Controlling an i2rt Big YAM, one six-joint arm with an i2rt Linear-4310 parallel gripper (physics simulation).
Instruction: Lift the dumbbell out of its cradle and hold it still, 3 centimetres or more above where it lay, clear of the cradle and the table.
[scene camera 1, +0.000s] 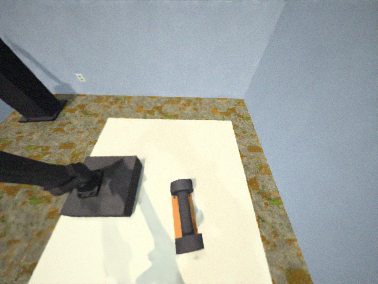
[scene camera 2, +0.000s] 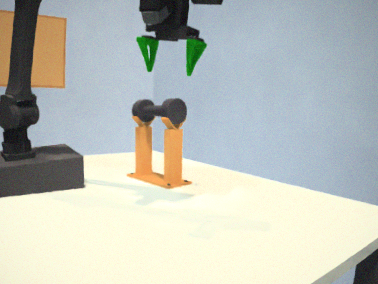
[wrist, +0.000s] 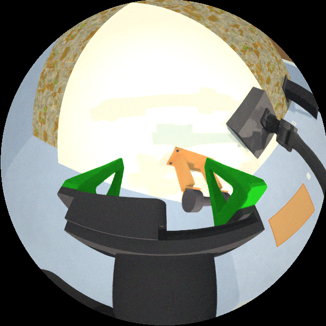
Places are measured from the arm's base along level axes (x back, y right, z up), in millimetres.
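Pixels of known places: gripper, fingertip midpoint: (scene camera 2: 168, 73); arm's base at its link origin: (scene camera 1: 91, 183) (scene camera 2: 17, 156).
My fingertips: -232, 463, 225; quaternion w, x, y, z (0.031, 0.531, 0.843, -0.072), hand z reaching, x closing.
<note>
For each thing: its top centre in the pictures, then the offset to it from my fingertips, as dx, dy, dz. Level surfaces: height alone.
- dark grey dumbbell at its top centre: (scene camera 1: 185, 210) (scene camera 2: 158, 98) -175, -282, -43
- orange cradle at its top centre: (scene camera 2: 157, 116) (scene camera 1: 185, 213) -175, -282, -102
- white table at its surface level: dz -316
A dark grey dumbbell (scene camera 1: 185, 214) (scene camera 2: 159, 110) (wrist: 192, 200) lies level across the two forked posts of an orange cradle (scene camera 1: 177, 217) (scene camera 2: 173, 155) (wrist: 184, 172), which stands on the white table. My gripper (scene camera 2: 169, 74) (wrist: 163, 162) has green fingers that are wide open and empty. In the scene camera 2 view it hangs above the dumbbell, pointing down, apart from it. In the wrist view the right finger covers part of the dumbbell and of the cradle. The gripper does not show in the scene camera 1 view.
The arm's dark base block (scene camera 1: 105, 187) (scene camera 2: 45, 170) (wrist: 250, 120) stands on the white table (scene camera 1: 170, 140) (scene camera 2: 225, 240) (wrist: 150, 65) beside the cradle. A dark post (scene camera 1: 30, 90) stands on the floor behind. An orange panel (scene camera 2: 37, 50) (wrist: 292, 215) is on the wall.
</note>
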